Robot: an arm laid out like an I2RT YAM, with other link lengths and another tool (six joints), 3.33 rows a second.
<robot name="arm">
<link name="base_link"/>
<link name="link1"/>
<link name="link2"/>
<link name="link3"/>
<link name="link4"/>
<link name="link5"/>
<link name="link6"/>
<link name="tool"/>
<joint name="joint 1" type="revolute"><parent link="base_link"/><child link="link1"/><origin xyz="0.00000 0.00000 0.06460" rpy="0.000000 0.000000 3.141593"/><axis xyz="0 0 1"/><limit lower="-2.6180" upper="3.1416"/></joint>
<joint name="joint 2" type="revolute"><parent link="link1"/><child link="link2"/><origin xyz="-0.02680 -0.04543 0.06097" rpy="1.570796 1.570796 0.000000"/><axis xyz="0 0 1"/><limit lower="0.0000" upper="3.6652"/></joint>
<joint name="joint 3" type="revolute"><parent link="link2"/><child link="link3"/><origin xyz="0.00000 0.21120 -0.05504" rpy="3.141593 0.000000 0.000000"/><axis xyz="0 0 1"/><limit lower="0.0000" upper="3.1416"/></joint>
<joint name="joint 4" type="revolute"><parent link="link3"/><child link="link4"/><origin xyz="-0.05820 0.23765 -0.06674" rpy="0.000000 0.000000 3.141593"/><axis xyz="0 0 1"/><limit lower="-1.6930" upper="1.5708"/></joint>
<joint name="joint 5" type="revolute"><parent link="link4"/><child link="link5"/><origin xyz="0.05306 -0.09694 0.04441" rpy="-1.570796 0.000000 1.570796"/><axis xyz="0 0 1"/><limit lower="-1.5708" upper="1.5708"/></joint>
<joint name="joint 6" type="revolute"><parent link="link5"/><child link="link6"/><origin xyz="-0.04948 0.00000 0.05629" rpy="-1.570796 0.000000 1.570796"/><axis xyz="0 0 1"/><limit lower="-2.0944" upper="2.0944"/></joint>
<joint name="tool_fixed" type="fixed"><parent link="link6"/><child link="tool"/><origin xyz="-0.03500 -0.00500 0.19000" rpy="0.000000 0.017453 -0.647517"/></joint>
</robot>
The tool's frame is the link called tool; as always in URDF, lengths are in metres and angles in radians.
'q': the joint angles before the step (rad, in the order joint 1, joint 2, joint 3, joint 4, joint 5, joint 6). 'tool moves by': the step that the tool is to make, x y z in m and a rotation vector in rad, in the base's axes. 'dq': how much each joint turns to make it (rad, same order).
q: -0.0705, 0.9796, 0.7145, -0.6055, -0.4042, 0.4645
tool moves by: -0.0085, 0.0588, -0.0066, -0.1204, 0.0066, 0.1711
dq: 0.2713, 0.0634, 0.0428, 0.0062, 0.1558, 0.0005
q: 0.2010, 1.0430, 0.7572, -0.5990, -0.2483, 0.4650
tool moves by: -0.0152, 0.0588, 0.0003, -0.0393, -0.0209, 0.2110
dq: 0.1780, 0.0510, 0.0322, 0.0144, 0.0129, -0.0547
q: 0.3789, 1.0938, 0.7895, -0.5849, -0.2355, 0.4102
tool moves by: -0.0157, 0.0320, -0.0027, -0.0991, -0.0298, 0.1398
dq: 0.1571, 0.0516, 0.0432, -0.0182, 0.0907, -0.0506
